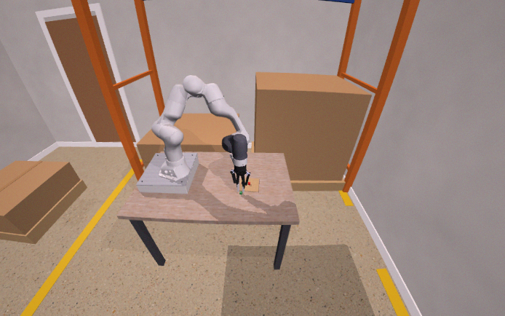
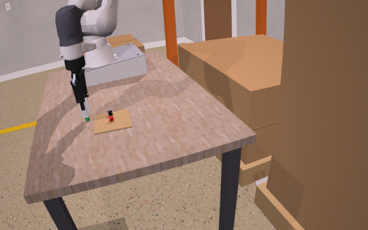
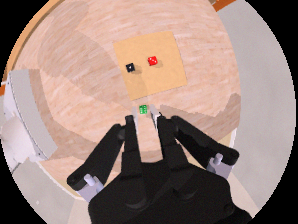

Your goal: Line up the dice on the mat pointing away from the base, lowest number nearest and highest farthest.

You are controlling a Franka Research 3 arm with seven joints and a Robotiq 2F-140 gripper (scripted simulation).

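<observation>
Now: hand 5 cm above the green die. Also, from my hand: tan mat 10 cm to the left, 6 cm below, 4 cm ahead; then red die 10 cm to the left, 4 cm below, 4 cm ahead; then black die 9 cm to the left, 4 cm below, 1 cm behind.
</observation>
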